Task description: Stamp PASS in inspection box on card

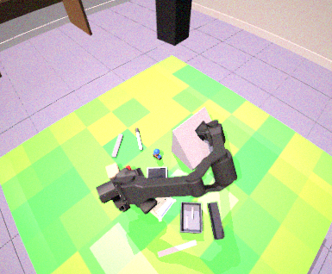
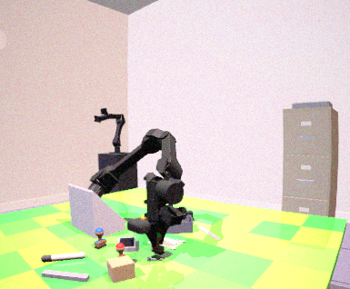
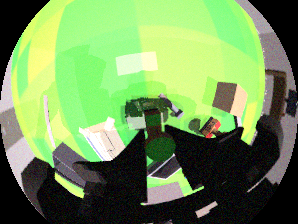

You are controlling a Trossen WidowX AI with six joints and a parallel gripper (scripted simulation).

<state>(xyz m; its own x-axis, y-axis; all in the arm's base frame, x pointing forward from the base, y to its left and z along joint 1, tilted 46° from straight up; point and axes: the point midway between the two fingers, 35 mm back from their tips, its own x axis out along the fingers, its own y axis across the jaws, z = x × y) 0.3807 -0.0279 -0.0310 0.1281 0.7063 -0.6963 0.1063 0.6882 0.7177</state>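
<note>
My gripper tip is 120 mm past the dark ink pad, 10 mm to the left of it and 30 mm above it. The rest, counted from my gripper tip: tan box (160 mm to the right, 10 mm below); white card (30 mm behind, 90 mm to the left, 30 mm below); dark tray (70 mm behind, 210 mm to the left, 20 mm below).
</note>
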